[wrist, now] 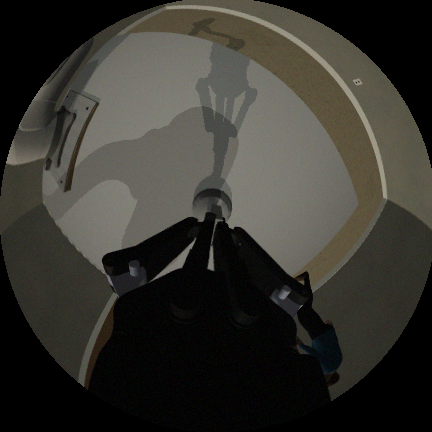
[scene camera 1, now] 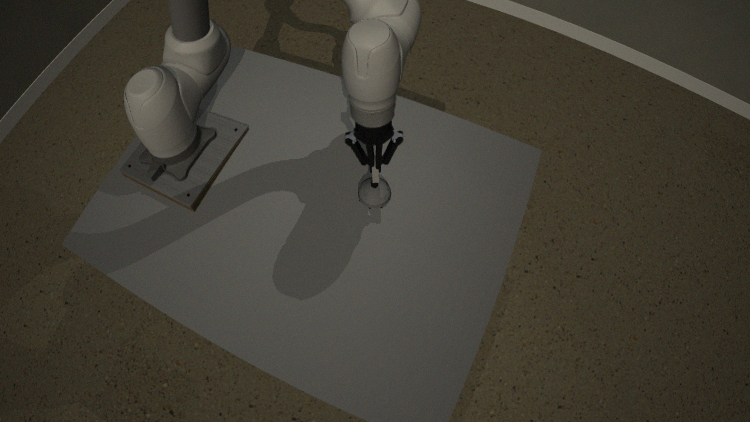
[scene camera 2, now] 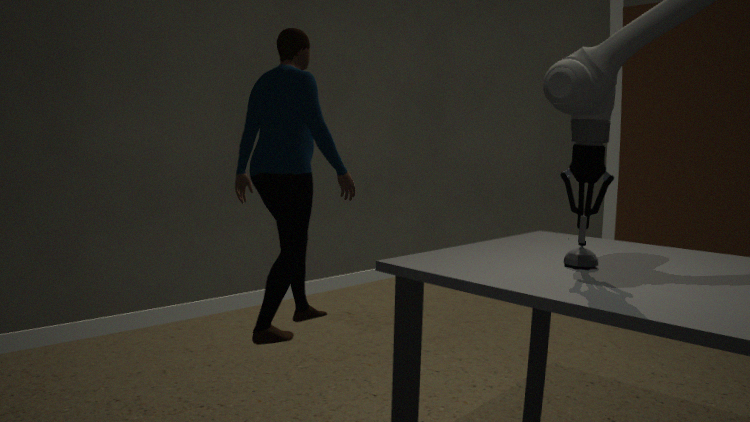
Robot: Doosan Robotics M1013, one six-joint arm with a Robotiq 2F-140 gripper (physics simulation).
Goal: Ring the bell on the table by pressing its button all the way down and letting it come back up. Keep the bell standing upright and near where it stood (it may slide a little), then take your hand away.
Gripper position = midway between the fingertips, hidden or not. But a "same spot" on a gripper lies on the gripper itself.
My gripper shows in the wrist view (214,212), in scene camera 1 and in scene camera 2. The same spot on my gripper: (scene camera 1: 375,164) is (scene camera 2: 583,214).
